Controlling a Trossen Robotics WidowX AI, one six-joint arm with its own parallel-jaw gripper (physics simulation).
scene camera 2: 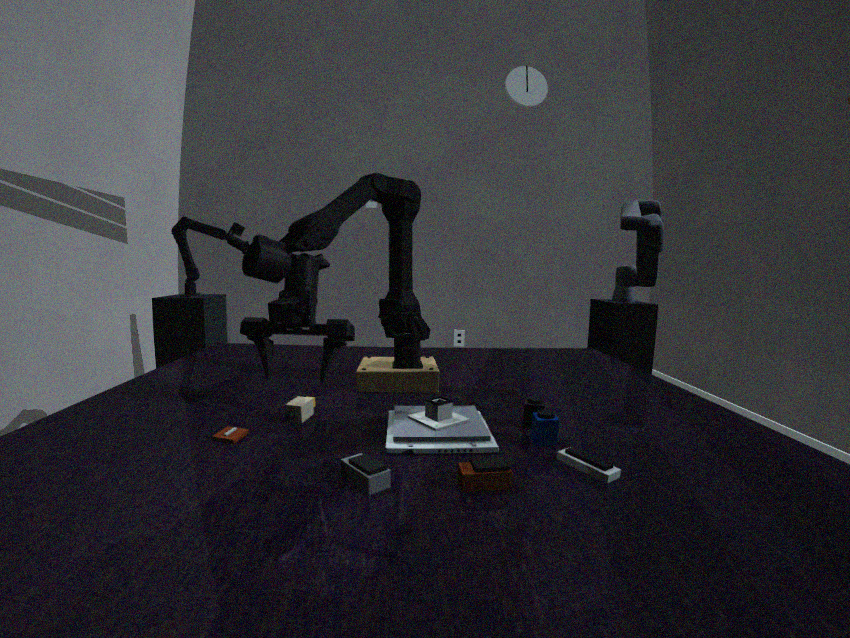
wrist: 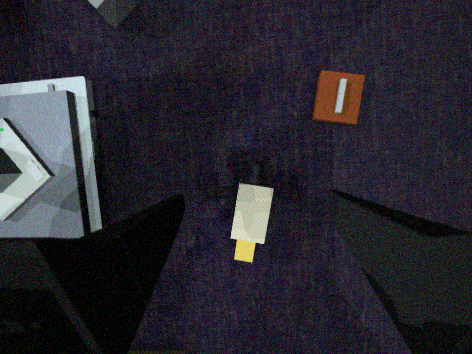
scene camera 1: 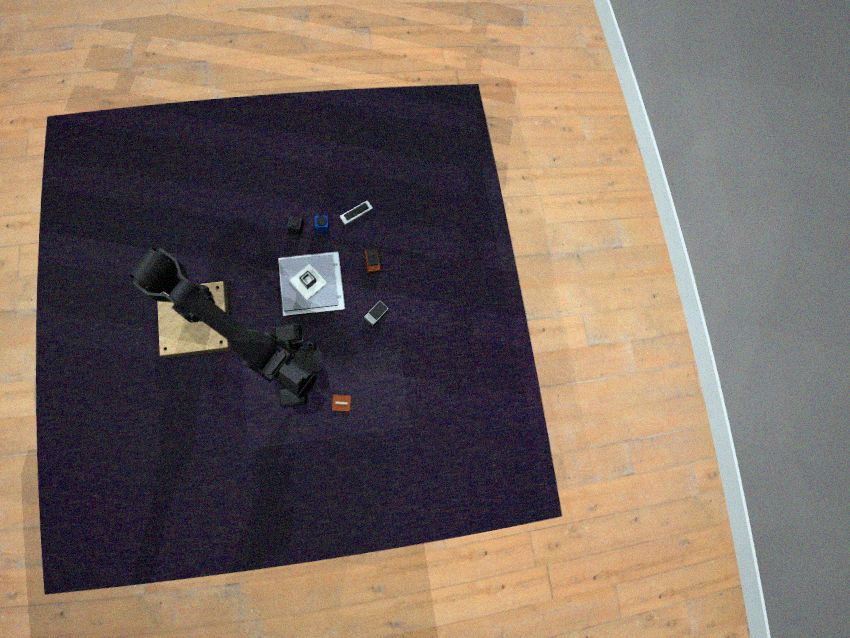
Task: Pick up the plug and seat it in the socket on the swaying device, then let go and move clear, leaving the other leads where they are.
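Observation:
The plug, a cream block with a yellow end [scene camera 2: 300, 409] [wrist: 252, 212], lies on the dark mat; the arm hides it in scene camera 1. My gripper [scene camera 1: 291, 366] [scene camera 2: 295, 378] [wrist: 254, 198] is open above the plug, which shows between its fingers in the wrist view, touching neither. The device, a grey plate on a white base [scene camera 1: 291, 266] [scene camera 2: 405, 431] [wrist: 45, 115], lies beside the gripper, partly cut off in the wrist view. On it, a tilted white pad carries the small square socket [scene camera 1: 306, 278] [scene camera 2: 438, 409].
Orange square [scene camera 1: 341, 403] [scene camera 2: 230, 434] [wrist: 327, 100] lies near the plug. Around the device are a grey block [scene camera 1: 376, 312] [scene camera 2: 370, 475], orange block [scene camera 1: 372, 261] [scene camera 2: 484, 477], white bar [scene camera 1: 356, 211] [scene camera 2: 588, 464], blue block [scene camera 1: 321, 221] [scene camera 2: 545, 428] and black block [scene camera 1: 294, 224] [scene camera 2: 532, 412].

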